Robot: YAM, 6 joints.
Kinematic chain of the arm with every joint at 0, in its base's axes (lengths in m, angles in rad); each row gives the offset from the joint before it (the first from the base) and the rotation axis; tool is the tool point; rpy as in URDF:
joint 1: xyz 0 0 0.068 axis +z
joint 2: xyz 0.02 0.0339 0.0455 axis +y
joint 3: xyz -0.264 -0.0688 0 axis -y
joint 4: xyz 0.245 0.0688 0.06 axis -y
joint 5: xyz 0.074 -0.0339 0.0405 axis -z
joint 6: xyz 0.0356 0 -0.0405 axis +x
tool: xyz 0 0 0 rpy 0 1.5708 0
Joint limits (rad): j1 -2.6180..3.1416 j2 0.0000..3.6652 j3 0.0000..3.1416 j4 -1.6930..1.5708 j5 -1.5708..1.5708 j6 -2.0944..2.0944
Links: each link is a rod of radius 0.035 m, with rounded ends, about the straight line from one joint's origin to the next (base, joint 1, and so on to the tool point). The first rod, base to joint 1, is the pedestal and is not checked.
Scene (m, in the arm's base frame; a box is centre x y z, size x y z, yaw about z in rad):
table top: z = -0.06
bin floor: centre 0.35 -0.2 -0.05 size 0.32 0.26 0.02 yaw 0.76
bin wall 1: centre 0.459 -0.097 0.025 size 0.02 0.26 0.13 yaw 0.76
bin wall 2: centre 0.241 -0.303 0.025 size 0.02 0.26 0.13 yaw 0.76
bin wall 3: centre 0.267 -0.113 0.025 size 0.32 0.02 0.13 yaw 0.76
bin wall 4: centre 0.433 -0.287 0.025 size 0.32 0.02 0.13 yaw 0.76
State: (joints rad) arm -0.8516 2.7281 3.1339 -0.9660 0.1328 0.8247
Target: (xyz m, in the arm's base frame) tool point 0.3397 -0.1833 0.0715
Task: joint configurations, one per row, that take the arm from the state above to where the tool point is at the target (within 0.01 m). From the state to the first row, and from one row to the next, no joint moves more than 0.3 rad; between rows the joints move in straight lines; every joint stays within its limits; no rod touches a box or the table.
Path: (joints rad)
1: -0.7787 2.6245 2.8919 -1.1114 0.1231 0.8247
2: -0.7058 2.5208 2.6499 -1.2568 0.1133 0.8247
3: -0.6329 2.4172 2.4079 -1.4022 0.1036 0.8247
4: -0.5600 2.3135 2.1659 -1.5476 0.0939 0.8247
5: -0.4871 2.2099 1.9239 -1.6930 0.0841 0.8247
6: -0.4871 2.3812 1.8860 -1.6831 0.0836 0.8247
7: -0.4872 2.5525 1.8480 -1.6731 0.0831 0.8247

